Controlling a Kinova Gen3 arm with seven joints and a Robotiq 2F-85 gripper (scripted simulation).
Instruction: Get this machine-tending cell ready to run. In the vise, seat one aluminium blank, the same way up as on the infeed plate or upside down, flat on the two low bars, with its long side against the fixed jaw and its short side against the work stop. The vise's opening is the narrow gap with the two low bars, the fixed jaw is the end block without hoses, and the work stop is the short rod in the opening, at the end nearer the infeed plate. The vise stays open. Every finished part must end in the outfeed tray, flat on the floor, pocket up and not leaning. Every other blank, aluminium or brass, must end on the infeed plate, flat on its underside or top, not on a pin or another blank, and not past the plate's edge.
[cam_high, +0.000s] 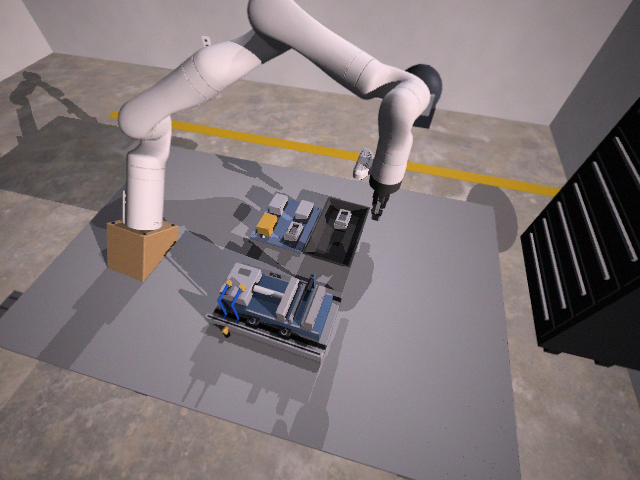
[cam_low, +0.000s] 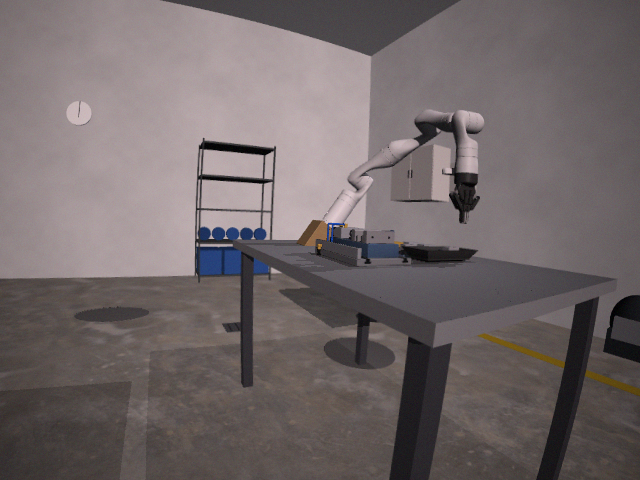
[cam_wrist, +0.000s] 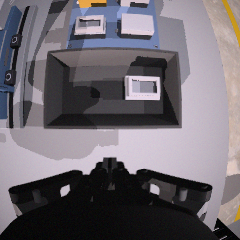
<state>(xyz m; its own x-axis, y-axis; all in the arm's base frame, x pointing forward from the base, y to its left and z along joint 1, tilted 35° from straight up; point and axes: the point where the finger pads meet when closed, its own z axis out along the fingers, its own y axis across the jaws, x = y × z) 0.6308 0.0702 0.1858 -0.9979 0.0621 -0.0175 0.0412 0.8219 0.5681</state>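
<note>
Now: hand 320 mm past the brass blank, 130 mm above it and 20 mm to the left of it. From my hand the other things lie so: vise rail: 360 mm to the right, 200 mm behind, 120 mm below; then hose block: 290 mm behind, 260 mm to the right, 70 mm below; then vise: 270 mm to the right, 190 mm behind, 110 mm below.
</note>
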